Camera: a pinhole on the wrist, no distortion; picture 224 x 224 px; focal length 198.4 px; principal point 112.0 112.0 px. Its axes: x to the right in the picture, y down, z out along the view. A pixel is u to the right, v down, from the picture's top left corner.
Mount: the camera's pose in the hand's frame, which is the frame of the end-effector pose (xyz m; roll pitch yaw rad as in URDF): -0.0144 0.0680 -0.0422 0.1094 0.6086 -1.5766
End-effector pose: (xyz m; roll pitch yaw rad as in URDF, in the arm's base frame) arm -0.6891 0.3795 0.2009 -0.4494 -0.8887 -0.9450
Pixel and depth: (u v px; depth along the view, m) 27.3 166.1 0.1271
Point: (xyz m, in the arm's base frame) -0.6571 0.4646 0.2494
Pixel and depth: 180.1 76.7 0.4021
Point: -0.9983 0.5429 0.2863
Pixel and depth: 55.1 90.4 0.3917
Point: -0.8005 0.6929 0.3310
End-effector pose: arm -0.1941 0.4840 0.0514 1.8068 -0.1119 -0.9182
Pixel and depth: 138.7 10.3 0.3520
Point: -0.4477 0.5540 -0.1745
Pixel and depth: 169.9 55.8 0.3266
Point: -0.3552 0.5092 -0.1850
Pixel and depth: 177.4 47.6 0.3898
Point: -0.3870 0.5270 -0.2552
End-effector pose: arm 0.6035 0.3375 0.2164 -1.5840 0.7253 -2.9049
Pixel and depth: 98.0 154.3 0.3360
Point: 0.5814 0.0717 0.2822
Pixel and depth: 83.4 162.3 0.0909
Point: 0.6312 0.3019 0.1980
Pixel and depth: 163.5 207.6 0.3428
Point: 0.4365 0.0873 0.2987
